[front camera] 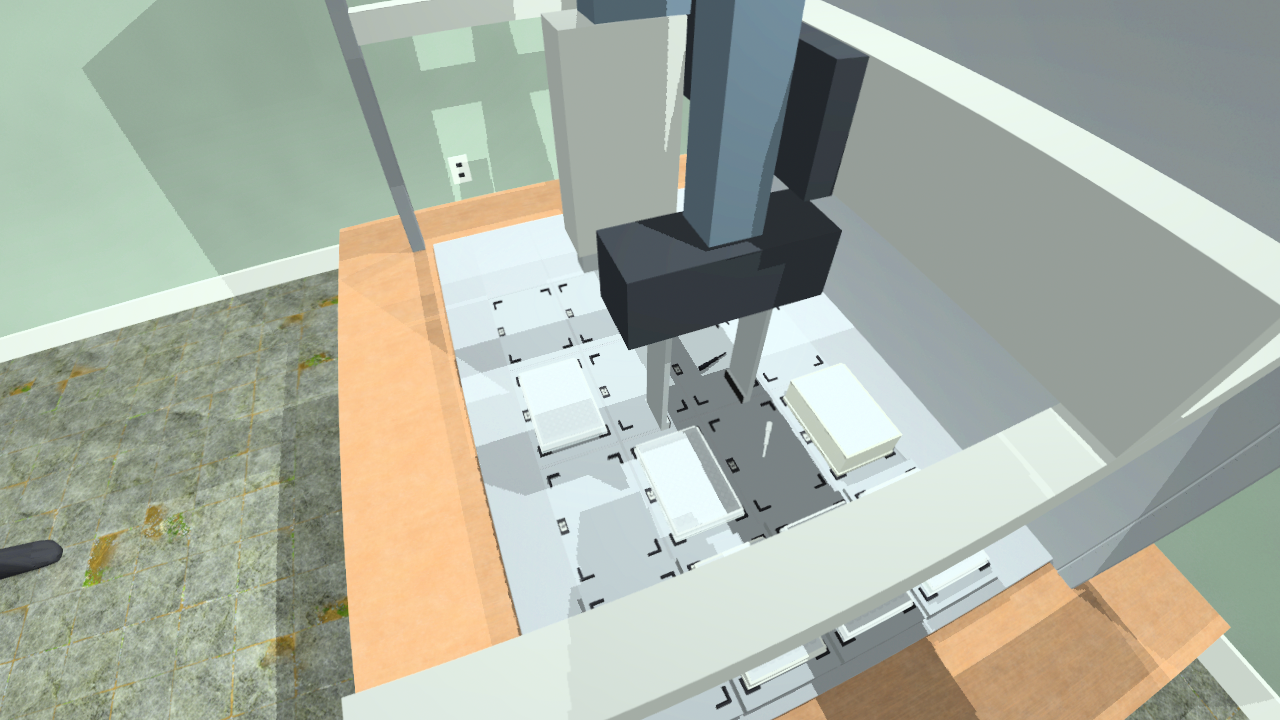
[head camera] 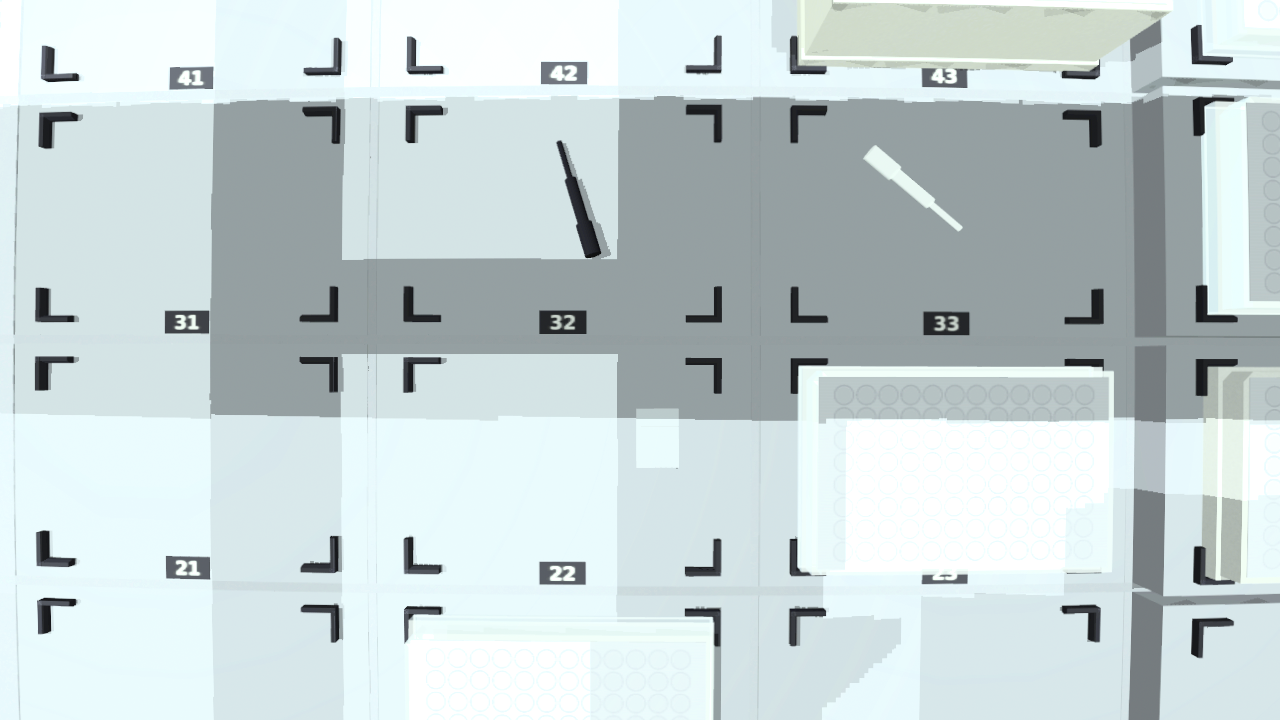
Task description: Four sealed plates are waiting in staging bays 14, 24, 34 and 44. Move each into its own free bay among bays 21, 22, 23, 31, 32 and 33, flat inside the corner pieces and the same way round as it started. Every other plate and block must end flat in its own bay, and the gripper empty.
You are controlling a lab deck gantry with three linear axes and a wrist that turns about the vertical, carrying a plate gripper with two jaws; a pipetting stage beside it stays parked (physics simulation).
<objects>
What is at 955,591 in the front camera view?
A staging bay 44.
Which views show my gripper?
The front camera view only.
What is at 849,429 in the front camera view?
A cream block.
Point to a black stick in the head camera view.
585,229
</objects>
